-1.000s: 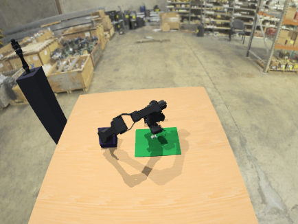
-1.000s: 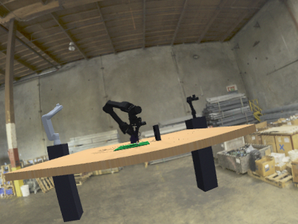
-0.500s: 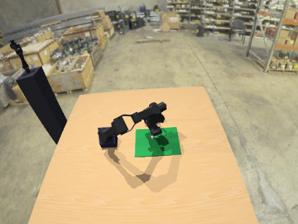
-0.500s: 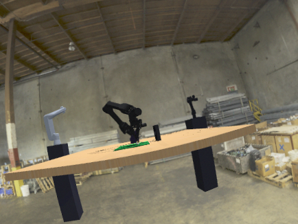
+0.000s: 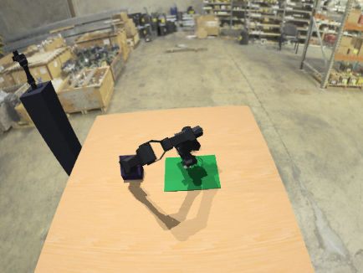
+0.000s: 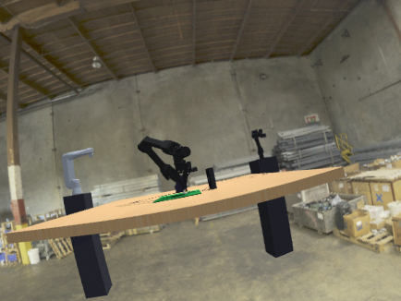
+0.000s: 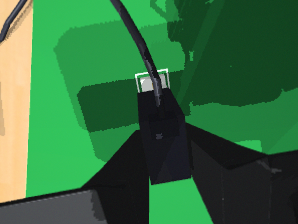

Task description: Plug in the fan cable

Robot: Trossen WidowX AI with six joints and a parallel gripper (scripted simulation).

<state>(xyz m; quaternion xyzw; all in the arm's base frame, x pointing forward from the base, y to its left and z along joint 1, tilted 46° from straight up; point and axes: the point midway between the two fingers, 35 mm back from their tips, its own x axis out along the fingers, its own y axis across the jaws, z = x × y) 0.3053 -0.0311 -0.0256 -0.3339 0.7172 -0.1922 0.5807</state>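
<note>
Right now the black fan plug is 1 cm ahead of my gripper tip and 1 cm above it. Round my gripper tip: green board (2 cm ahead, 4 cm to the right, 6 cm below); four-pin header (1 cm ahead, 4 cm below); black fan (2 cm ahead, 15 cm to the left, 1 cm above).
</note>
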